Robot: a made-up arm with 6 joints.
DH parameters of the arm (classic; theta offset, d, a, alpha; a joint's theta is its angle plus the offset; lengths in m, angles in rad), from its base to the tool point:
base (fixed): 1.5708 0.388 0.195 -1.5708
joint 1: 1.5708 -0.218 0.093 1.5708
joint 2: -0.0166 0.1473 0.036 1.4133
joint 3: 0 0.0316 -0.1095 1.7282
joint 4: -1.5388 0 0.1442 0
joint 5: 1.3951 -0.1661 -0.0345 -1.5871
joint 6: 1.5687 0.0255 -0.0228 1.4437
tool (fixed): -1.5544 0.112 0 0
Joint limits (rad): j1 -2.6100..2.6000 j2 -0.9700..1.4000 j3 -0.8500..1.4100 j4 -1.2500..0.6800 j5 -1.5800..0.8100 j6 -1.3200..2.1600
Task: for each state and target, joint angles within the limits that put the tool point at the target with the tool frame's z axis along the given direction. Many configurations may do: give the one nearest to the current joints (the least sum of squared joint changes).
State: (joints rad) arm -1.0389 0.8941 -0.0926 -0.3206 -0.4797 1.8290
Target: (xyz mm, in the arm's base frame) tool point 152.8 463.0 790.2 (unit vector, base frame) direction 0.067 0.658 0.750
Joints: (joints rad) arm -1.1303 0.7830 -0.5248 -0.2072 -0.0212 1.9789
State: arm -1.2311 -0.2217 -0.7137 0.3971 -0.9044 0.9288
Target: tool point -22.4 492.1 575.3 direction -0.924 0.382 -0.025
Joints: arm -1.1443 0.6794 -0.8397 0.3467 -1.3326 0.7697
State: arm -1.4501 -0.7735 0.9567 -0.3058 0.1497 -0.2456
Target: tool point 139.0 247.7 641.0 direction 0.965 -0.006 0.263
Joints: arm -1.6998 -0.9700 0.4801 0.0830 0.5447 -0.1340
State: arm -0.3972 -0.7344 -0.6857 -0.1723 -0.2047 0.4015
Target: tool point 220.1 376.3 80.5 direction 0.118 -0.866 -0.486
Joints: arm 0.1482 -0.5415 -0.8500 0.2293 -0.5534 -0.1078
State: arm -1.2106 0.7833 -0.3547 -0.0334 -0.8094 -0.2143
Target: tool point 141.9 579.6 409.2 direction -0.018 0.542 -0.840
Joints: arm -0.8277 0.1294 -0.6039 0.4861 -0.4736 0.3438
